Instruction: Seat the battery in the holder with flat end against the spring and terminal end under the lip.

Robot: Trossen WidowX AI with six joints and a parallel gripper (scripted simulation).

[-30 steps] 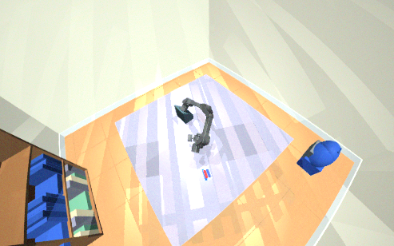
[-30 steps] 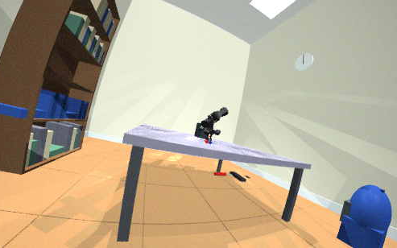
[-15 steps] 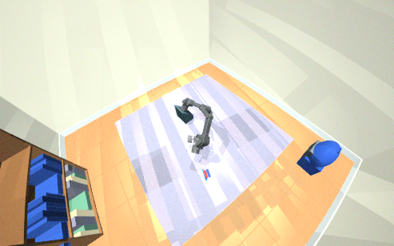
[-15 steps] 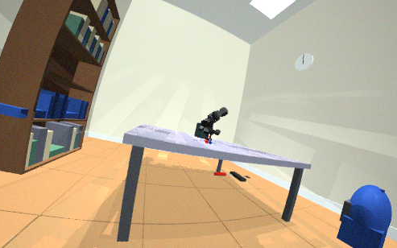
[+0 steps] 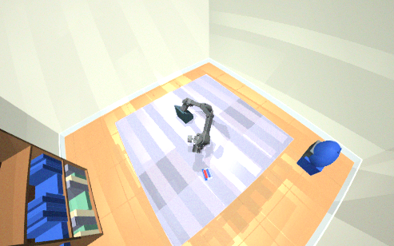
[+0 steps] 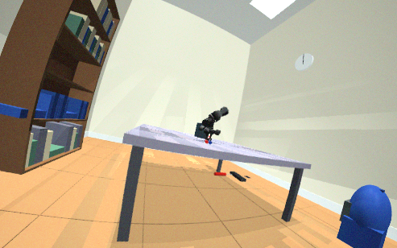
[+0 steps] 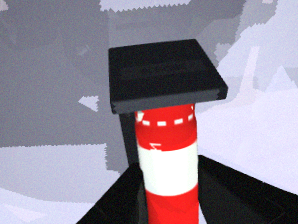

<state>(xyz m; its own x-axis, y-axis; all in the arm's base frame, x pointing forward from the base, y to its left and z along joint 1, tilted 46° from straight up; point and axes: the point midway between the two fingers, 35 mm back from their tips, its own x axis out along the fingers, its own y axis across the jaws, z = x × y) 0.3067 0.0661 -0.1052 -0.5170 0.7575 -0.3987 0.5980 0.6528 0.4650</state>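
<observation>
Right now my gripper tip is 10 mm below the battery.
</observation>
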